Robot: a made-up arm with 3 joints.
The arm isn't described. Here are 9 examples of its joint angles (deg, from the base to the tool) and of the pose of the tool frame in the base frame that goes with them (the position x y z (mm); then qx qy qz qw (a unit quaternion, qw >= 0)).
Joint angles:
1: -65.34 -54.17 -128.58
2: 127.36 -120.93 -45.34
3: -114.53 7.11 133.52
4: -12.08 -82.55 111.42
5: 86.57 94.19 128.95
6: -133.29 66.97 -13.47
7: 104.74 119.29 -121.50
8: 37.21 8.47 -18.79
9: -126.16 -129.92 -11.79
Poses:
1: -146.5 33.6 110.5 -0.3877 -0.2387 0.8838 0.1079
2: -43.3 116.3 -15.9 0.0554 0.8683 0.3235 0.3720
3: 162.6 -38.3 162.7 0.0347 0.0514 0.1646 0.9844
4: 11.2 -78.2 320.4 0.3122 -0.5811 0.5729 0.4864
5: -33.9 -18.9 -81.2 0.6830 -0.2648 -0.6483 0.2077
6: -107.8 -149.6 180.4 -0.2766 0.4774 -0.7992 0.2386
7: -49.5 -94.9 138.1 0.3388 -0.7936 -0.0736 0.5000
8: 182.1 49.0 193.3 -0.0652 -0.0347 0.1596 0.9844
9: -156.6 -114.8 35.3 0.4910 -0.7614 -0.3951 0.1519
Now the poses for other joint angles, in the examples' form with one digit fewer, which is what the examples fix.
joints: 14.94 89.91 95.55
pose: 58 64 -86 -0.539 0.457 0.581 0.403
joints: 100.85 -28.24 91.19
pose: -124 62 270 -0.243 -0.021 -0.964 0.102
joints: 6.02 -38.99 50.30
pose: 173 45 251 0.309 -0.126 0.445 0.831
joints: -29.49 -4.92 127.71
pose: 61 144 202 0.008 -0.042 0.755 0.654
